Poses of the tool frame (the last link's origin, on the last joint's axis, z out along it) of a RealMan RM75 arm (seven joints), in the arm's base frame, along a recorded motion.
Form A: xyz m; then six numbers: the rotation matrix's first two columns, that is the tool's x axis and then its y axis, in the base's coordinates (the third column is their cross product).
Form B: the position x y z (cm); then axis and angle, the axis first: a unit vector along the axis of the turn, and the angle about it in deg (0 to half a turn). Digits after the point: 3 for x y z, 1 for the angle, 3 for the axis.
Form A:
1: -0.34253 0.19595 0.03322 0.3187 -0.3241 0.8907 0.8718 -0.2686 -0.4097
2: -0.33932 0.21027 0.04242 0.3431 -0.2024 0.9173 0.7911 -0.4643 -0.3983
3: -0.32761 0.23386 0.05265 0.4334 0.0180 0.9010 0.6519 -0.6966 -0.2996
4: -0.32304 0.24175 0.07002 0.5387 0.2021 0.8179 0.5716 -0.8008 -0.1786
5: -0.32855 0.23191 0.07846 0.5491 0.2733 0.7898 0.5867 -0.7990 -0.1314
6: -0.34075 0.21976 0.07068 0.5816 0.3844 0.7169 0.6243 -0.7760 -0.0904
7: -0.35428 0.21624 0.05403 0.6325 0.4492 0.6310 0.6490 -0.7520 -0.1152
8: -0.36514 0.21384 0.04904 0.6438 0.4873 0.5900 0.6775 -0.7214 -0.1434
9: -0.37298 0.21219 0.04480 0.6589 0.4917 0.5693 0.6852 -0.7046 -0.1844
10: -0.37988 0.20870 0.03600 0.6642 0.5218 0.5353 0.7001 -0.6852 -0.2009
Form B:
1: -34.253 19.595 3.322 -0.711 -0.280 -0.645 112.1
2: -33.932 21.027 4.242 -0.761 -0.248 -0.600 124.1
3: -32.761 23.386 5.265 -0.827 -0.227 -0.515 142.0
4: -32.304 24.175 7.002 -0.871 -0.233 -0.433 154.8
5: -32.855 23.191 7.846 -0.875 -0.255 -0.411 157.6
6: -34.075 21.976 7.068 -0.886 -0.293 -0.360 160.5
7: -35.428 21.624 5.403 -0.900 -0.314 -0.301 160.6
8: -36.514 21.384 4.904 -0.903 -0.333 -0.270 159.4
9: -37.298 21.219 4.480 -0.907 -0.337 -0.252 157.4
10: -37.988 20.870 3.600 -0.908 -0.350 -0.228 157.0
